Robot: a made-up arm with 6 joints.
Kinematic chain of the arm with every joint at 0, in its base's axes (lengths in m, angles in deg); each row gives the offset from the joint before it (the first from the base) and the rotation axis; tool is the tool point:
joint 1: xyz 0 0 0.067 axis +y
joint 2: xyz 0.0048 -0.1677 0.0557 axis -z
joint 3: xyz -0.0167 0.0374 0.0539 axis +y
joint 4: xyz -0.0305 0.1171 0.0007 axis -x
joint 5: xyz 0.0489 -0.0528 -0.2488 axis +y
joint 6: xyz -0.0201 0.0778 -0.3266 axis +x
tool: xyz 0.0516 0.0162 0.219
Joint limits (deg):
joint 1: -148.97..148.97
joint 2: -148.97..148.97
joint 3: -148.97..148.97
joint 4: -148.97..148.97
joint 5: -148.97..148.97
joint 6: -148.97..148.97
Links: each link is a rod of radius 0.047 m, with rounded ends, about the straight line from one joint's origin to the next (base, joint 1, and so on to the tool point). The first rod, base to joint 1, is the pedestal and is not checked.
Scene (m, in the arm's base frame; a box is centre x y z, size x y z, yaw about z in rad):
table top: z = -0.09
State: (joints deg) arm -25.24 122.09 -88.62 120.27 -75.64 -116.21
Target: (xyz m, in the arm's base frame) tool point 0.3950 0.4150 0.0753
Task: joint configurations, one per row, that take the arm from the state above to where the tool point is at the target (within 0.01 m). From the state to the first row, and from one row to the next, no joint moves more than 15 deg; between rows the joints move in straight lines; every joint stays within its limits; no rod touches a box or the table.
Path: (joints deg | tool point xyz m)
1: -11.22 130.65 -99.81 129.84 -61.66 -127.13 | -0.1801 0.2088 0.5693
2: 2.81 139.21 -111.00 139.40 -47.68 -138.05 | 0.1586 0.3884 0.4355
3: 16.83 147.77 -122.19 148.97 -33.70 -148.97 | 0.3950 0.4150 0.0753

